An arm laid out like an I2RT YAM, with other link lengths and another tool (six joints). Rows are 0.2 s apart.
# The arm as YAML. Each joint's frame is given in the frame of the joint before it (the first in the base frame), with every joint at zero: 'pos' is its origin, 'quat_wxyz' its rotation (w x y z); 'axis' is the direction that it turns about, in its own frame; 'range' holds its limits. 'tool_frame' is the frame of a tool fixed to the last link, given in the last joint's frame.
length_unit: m
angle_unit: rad
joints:
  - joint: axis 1
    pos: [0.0, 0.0, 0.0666]
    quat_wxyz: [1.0, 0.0, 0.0, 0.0]
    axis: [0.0, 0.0, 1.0]
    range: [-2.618, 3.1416]
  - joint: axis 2
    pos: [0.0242, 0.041, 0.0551]
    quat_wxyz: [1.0, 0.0, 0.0, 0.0]
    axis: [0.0, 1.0, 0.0]
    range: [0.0, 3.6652]
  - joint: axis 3
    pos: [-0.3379, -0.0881, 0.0]
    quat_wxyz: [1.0, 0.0, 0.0, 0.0]
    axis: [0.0, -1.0, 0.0]
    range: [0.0, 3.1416]
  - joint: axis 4
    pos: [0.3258, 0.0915, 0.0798]
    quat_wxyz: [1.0, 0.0, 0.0, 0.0]
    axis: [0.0, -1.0, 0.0]
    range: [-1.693, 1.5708]
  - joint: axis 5
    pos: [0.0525, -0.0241, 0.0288]
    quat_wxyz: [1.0, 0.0, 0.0, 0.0]
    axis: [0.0, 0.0, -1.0]
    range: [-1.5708, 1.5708]
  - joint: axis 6
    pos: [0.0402, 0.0, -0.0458]
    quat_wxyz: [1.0, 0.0, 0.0, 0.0]
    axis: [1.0, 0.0, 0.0]
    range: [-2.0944, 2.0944]
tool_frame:
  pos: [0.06, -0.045, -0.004]
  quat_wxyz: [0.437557, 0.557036, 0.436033, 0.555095]
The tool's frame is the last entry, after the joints.
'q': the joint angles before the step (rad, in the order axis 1, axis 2, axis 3, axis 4, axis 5, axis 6). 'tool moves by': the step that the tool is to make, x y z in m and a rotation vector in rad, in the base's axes. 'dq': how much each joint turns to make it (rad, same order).
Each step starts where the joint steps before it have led.
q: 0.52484 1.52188 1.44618 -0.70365 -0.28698 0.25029
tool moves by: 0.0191 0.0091 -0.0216 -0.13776 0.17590 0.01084
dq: 0.00145 0.15645 0.14583 -0.21828 0.01818 -0.02770
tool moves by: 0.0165 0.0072 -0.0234 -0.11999 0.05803 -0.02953
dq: 0.01519 0.10202 0.06056 -0.06888 0.08615 0.00331
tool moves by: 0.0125 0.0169 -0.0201 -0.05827 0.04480 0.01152
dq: 0.02260 0.09015 0.05833 -0.03699 0.02831 -0.00047
